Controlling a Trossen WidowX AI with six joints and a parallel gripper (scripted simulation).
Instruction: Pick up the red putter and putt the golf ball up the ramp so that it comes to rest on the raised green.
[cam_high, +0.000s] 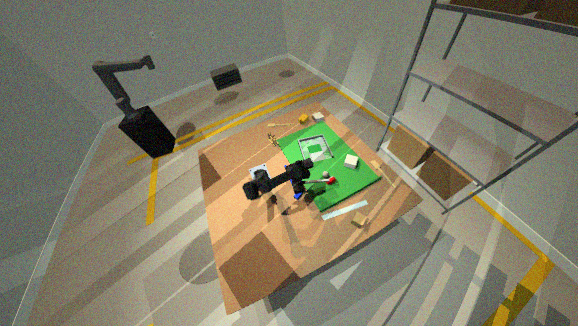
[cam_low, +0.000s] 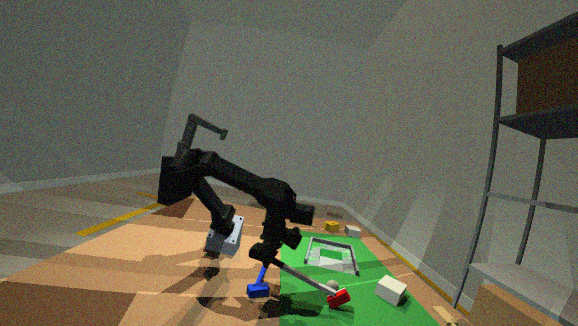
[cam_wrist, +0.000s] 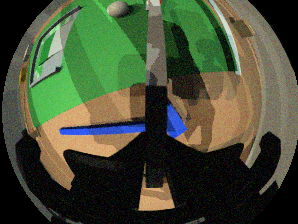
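My gripper tip is 8 cm to the right of the blue putter, 6 cm above it and 2 cm past it. Also, from my gripper tip: white golf ball (22 cm ahead, 5 cm to the left, 5 cm below); green mat (26 cm ahead, 21 cm to the left, 8 cm below); yellow block (68 cm to the left, 28 cm ahead, 5 cm below).
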